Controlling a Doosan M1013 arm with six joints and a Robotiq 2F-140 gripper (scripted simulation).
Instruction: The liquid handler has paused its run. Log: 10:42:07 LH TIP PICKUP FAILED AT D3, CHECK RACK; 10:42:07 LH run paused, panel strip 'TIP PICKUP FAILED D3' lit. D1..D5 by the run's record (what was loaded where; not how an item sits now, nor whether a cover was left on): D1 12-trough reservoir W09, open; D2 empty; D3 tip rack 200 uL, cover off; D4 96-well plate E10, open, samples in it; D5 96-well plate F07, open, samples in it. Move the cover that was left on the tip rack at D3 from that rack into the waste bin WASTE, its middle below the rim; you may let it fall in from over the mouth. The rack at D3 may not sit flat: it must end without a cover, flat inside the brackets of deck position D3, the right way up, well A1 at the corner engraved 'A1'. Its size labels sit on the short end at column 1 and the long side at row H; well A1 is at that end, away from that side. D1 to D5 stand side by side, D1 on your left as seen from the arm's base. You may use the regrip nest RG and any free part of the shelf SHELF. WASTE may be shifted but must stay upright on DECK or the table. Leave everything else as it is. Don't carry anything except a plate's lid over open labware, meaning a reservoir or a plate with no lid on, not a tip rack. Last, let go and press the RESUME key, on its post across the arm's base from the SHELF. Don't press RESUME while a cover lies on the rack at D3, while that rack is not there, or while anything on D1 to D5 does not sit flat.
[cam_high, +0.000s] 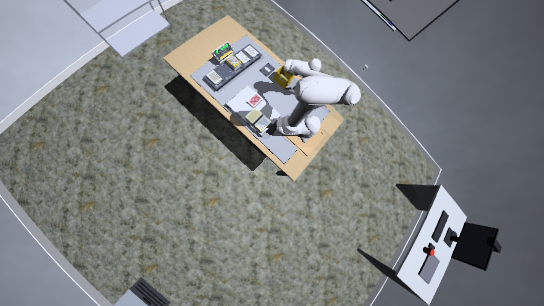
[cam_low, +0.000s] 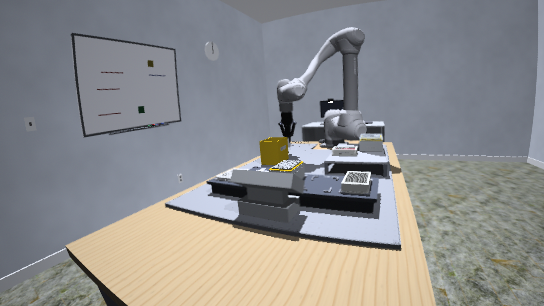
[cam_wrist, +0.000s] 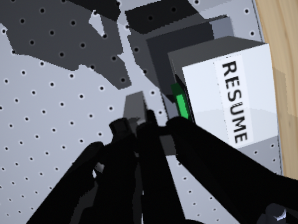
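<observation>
Right now the resume key is 30 mm to the right of my hand and 10 mm ahead of it. From my hand the other things lie so: yellow waste bin (210 mm ahead, 40 mm to the left, 40 mm below); raised shelf (500 mm to the left, 80 mm ahead, 20 mm below); red-topped labware item (450 mm to the left, 150 mm ahead, 10 mm below).
</observation>
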